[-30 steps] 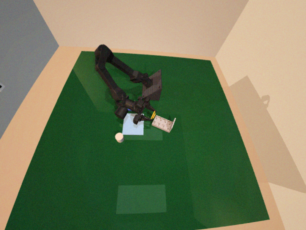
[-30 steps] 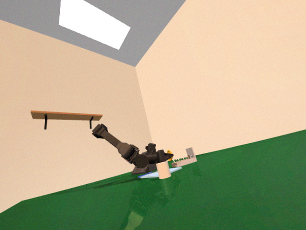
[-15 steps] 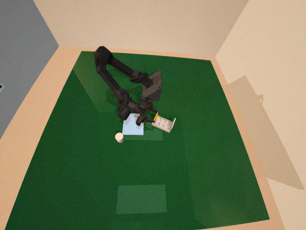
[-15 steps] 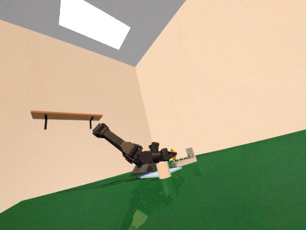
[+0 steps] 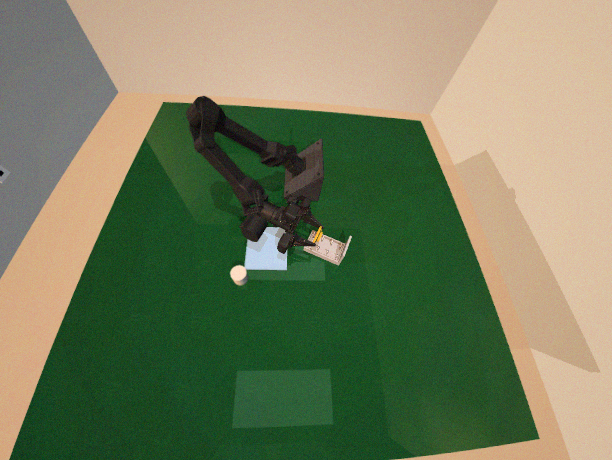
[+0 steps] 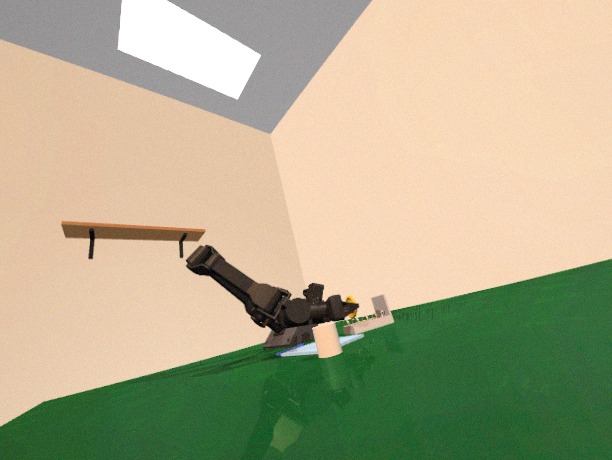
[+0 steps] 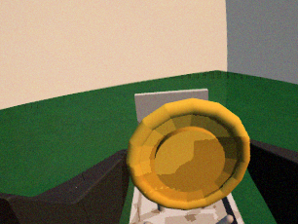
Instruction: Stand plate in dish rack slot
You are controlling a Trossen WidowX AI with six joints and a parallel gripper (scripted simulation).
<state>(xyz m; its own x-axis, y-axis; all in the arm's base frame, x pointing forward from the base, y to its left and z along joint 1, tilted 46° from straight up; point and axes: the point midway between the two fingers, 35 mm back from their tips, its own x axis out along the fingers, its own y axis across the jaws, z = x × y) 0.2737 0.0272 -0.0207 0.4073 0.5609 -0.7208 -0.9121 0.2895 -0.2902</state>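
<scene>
The dish rack lies 4 cm below my gripper tip, 3 cm to the left of it and 1 cm ahead of it. Also, from my gripper tip: cream cup (24 cm to the right, 12 cm ahead, 4 cm below); orange plate (1 cm to the right); blue spoon (17 cm to the right, 9 cm behind, 6 cm below).
</scene>
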